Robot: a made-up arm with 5 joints.
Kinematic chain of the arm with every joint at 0, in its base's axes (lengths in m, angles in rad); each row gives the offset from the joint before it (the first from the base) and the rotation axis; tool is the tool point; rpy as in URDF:
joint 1: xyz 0 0 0.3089 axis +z
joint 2: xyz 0 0 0 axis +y
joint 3: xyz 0.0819 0 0.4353 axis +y
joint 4: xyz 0.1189 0 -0.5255 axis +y
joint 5: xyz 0.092 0 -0.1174 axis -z
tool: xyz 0 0 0 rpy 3.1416 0 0
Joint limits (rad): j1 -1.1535..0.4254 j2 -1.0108..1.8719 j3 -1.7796..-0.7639 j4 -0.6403..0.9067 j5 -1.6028..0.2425
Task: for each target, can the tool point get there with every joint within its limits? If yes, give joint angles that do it. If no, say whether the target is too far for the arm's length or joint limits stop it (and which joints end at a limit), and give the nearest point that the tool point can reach.
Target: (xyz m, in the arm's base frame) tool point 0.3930 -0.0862 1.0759
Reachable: yes | joints -0.2160 -0.5629 -1.2212 -0.1505 -1.2683
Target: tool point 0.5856 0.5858 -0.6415
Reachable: no: too far | nearest point 0.5887 0.2667 -0.4835 | short by 0.356 m
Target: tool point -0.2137 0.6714 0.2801
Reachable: no: joint limits stop it (at a limit: joint 1, joint 2, joint 3, joint 4) | nearest point -0.0694 0.1565 -0.2721 | short by 0.769 m
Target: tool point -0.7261 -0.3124 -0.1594
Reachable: no: joint limits stop it (at a limit: joint 2, joint 3, joint 4) | nearest point -0.1573 -0.0677 -0.2721 | short by 0.629 m
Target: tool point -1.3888 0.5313 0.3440
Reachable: no: too far | nearest point -0.3529 0.1350 1.2301 | short by 1.420 m
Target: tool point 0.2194 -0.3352 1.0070
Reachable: yes | joints -0.9911 -0.6838 -1.1747 0.6406 -1.0949
